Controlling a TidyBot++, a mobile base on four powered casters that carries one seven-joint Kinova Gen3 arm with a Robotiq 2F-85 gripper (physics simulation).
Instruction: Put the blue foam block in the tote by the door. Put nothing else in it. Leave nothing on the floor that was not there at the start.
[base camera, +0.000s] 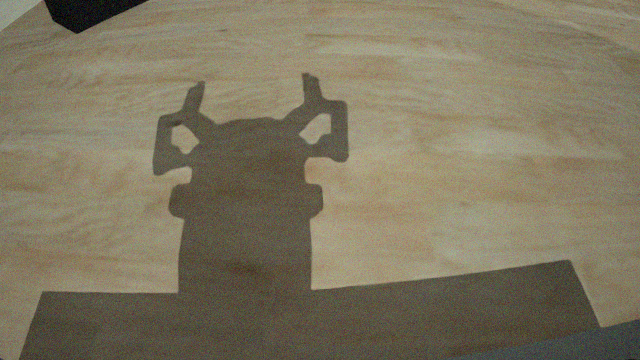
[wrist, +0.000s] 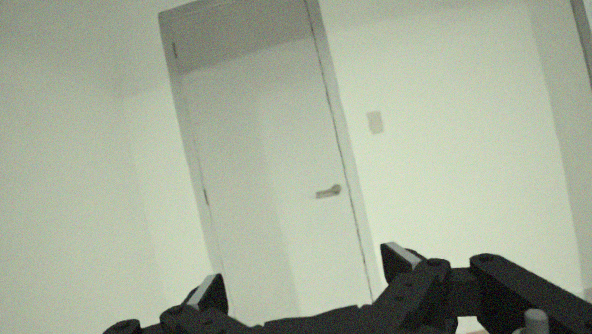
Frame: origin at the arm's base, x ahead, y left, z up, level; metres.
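Seen in the pictures: gripper, between the fingertips: (wrist: 304, 276).
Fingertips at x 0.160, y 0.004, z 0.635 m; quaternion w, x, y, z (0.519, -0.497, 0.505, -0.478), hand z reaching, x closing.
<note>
Pixels of each thing's top centre, then the offset from my fingertips to it. "spot": a spot on its surface instead. Level surfaces: height alone.
- black object, a spot on its surface: (base camera: 87, 12) spot: 0.843 m ahead, 0.558 m left, 0.992 m down
- wooden floor, height of its surface: 1.032 m down
- small switch plate, centre of its top: (wrist: 373, 111) 1.357 m ahead, 0.473 m right, 0.246 m up
My gripper (wrist: 304, 276) is open in the wrist view, its two fingertips wide apart with no object between them. A closed door (wrist: 270, 165) with a lever handle stands beyond it, tilted in the view. In the base camera view the shadow of the arm and open gripper lies on the wooden floor. The blue foam block does not show in either view. A black object (base camera: 87, 12) shows in part at the top left of the base camera view; I cannot tell whether it is the tote.
The wooden floor (base camera: 475, 200) stretches ahead of the base. A pale wall (wrist: 460, 150) with a small switch plate (wrist: 375, 122) is right of the door. A grey edge of the base (base camera: 575, 342) shows at the bottom right of the base camera view.
</note>
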